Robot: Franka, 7 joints.
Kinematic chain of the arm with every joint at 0, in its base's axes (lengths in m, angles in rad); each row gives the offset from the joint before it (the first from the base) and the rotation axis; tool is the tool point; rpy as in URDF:
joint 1: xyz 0 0 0.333 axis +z
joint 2: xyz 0 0 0 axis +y
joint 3: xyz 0 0 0.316 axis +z
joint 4: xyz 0.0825 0 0 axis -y
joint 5: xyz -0.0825 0 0.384 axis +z
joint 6: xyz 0 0 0 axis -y
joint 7: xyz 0.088 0 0 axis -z
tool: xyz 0 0 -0.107 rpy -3.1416 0 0
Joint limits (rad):
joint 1: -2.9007..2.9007
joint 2: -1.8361..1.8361
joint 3: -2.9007..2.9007
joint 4: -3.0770..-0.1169
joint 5: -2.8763..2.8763
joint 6: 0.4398..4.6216
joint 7: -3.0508..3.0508
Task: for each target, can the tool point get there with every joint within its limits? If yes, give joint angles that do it. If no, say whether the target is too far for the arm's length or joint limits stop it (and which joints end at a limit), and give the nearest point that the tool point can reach.
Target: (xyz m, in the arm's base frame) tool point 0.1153 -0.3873 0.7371
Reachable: yes | joints -0.1698 -0.6000 -0.8635 -1.6884 0.4156 1.3304 -0.7558
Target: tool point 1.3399 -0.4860 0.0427
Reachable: no: too far | nearest point 0.7903 -0.2866 0.1618 | short by 0.597 m
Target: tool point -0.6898 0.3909 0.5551
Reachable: yes | joints -0.5263 -1.5338 0.1086 -0.6288 0.2493 3.4831 1.4938
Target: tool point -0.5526 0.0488 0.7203
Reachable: yes | joints -1.7450 -0.4215 -1.0780 -1.6891 -1.5020 1.8043 2.0468
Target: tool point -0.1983 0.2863 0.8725
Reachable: yes | joints 0.8490 -0.7399 0.5108 -1.9349 -0.6983 3.7976 -2.0670
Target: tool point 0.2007 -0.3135 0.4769
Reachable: yes | joints -1.5940 -0.7792 0.6536 -2.6744 1.8866 2.6828 2.0573
